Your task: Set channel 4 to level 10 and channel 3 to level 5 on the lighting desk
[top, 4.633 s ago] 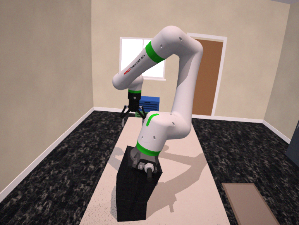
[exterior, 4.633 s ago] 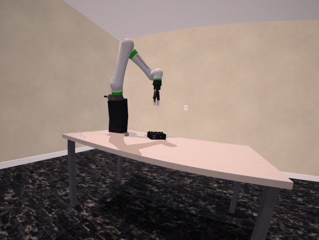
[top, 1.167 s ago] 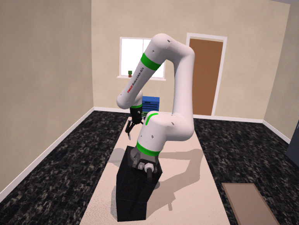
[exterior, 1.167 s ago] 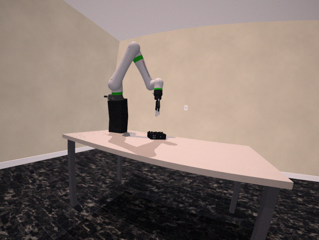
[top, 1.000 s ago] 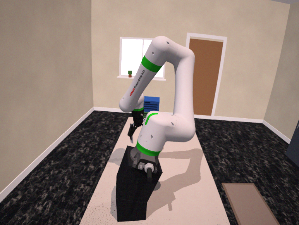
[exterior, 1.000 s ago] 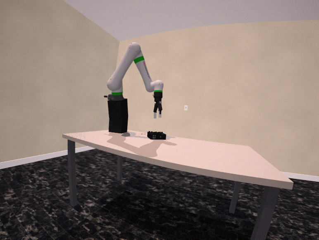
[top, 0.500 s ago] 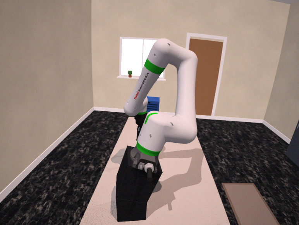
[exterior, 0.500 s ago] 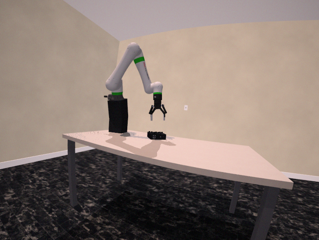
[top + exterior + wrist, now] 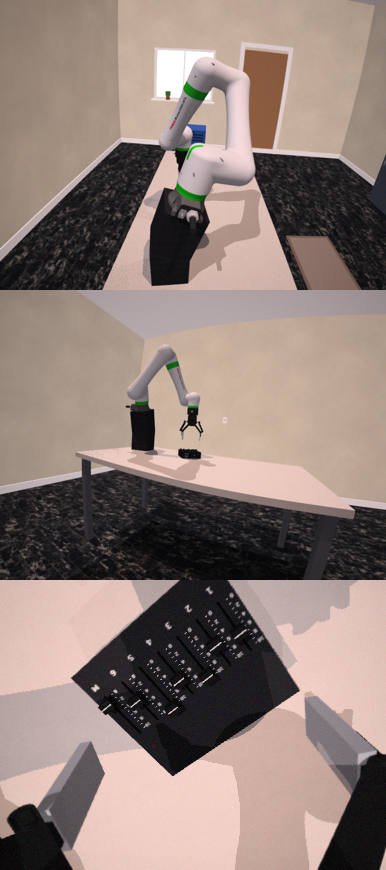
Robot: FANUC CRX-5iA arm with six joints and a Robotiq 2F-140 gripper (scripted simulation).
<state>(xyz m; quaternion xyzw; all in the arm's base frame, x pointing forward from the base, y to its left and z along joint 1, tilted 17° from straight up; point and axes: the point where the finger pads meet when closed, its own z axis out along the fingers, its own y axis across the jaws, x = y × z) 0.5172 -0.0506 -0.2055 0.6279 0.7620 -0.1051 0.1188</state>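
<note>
The channel 3 fader cap is 10 mm ahead of my hand, 10 mm to the left of it and 90 mm below it. The rest, counted from my hand: channel 5 fader cap 20 mm behind, 20 mm to the right, 90 mm below; then channel 4 fader cap 10 mm behind, 10 mm to the left, 90 mm below; then channel 2 fader cap 20 mm ahead, 40 mm to the left, 90 mm below.
</note>
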